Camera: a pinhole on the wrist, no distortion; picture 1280 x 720 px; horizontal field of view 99.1 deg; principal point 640.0 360.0 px. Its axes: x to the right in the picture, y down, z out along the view. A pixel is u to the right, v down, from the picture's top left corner.
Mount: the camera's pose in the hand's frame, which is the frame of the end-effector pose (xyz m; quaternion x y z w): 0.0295 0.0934 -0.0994 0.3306 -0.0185 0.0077 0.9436
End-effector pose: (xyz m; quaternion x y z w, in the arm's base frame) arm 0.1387 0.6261 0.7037 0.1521 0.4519 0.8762 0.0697
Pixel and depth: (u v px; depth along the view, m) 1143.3 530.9 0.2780
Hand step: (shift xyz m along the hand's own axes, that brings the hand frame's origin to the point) 0.2751 -0.0115 0.1822
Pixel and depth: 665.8 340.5 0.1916
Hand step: 0.0330 -0.0315 0.0463
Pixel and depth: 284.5 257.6 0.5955
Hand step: -0.3729 -0.3665 0.2803
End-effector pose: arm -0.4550 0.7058 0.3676 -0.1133 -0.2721 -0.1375 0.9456
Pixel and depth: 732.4 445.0 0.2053
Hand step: 0.0573 -0.0097 0.0822
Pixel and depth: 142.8 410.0 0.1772
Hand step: -0.1376 -0.0049 0.0426
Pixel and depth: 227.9 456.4 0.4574
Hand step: -0.3315 -0.1297 0.2943
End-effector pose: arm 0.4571 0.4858 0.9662 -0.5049 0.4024 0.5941 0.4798
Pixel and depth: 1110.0 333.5 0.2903
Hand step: 0.2711 -0.0982 0.1285
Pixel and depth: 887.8 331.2 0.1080
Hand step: 0.0754 0.0217 -0.0167
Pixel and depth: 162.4 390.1 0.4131
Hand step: -0.3447 -0.1475 0.2229
